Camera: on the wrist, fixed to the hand. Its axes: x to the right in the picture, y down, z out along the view.
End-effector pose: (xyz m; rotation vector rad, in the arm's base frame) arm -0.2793 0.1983 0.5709 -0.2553 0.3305 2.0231
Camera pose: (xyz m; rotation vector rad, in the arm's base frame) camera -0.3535 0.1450 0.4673 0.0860 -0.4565 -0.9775
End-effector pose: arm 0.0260 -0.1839 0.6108 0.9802 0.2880 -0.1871
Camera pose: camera 0.0514 -0.0482 0.6051 0.4683 -0.8383 2.9013
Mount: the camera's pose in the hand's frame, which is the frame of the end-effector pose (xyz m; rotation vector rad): 0.0223 0.0767 -0.1127 -0.0214 -0.6669 -3.0419
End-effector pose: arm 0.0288 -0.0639 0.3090 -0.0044 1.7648 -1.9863
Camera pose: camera 0.0005 0.0296 0.2113 1.8488 0.0919 0.5627
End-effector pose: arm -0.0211 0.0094 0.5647 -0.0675 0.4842 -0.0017
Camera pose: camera -0.0549 0.0783 0.4498 -0.7292 -0.7162 -2.8358
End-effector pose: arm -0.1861 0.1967 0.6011 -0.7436 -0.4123 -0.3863
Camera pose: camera -0.1057 0.1637 0.4937 -0.3972 1.5053 2.2169
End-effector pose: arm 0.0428 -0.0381 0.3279 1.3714 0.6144 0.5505
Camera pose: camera -0.0188 0.0677 0.3918 -0.5604 1.1954 -2.1268
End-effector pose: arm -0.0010 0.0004 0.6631 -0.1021 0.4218 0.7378
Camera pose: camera -0.0757 0.0445 0.5556 -0.3283 -0.6128 -2.1997
